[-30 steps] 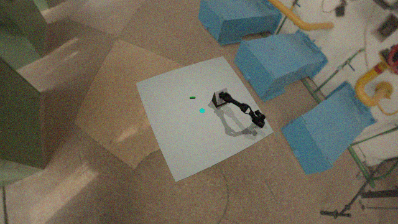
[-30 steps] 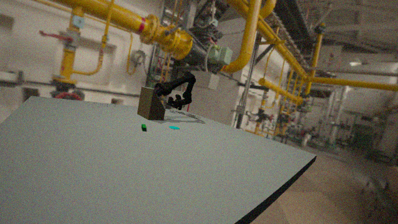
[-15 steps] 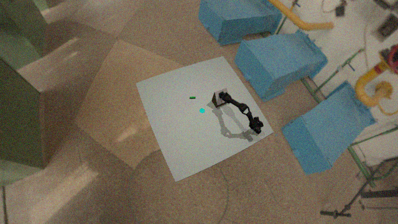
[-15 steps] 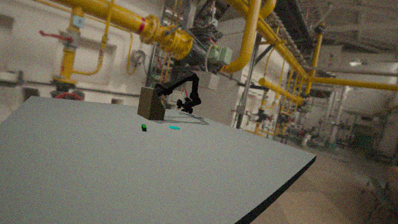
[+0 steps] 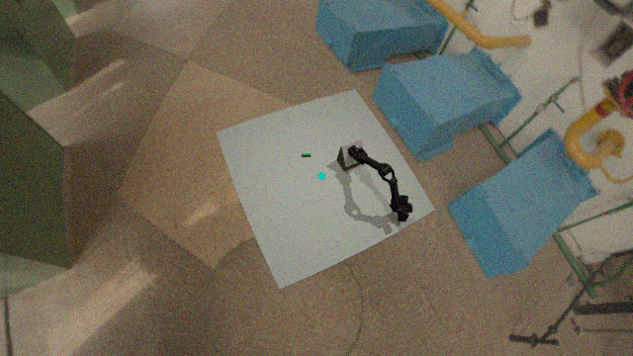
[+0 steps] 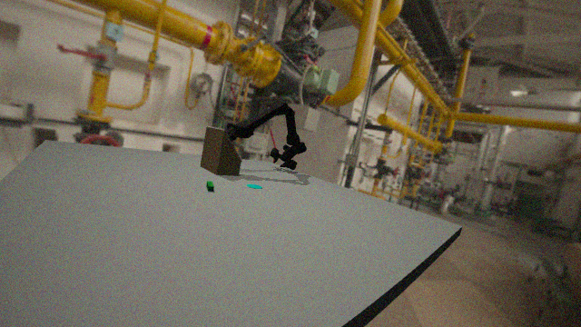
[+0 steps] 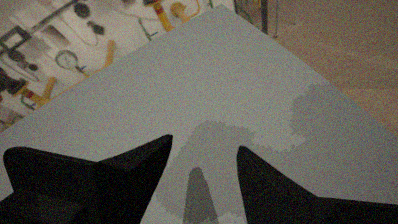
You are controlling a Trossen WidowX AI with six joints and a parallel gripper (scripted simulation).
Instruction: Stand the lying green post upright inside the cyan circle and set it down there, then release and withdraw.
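Now: gripper tip 400 mm short of the green post, 750 mm to the left of it and 10 mm above it. From my gripper tip the other things lie so: cyan circle (400 mm ahead, 560 mm to the right, 20 mm below).
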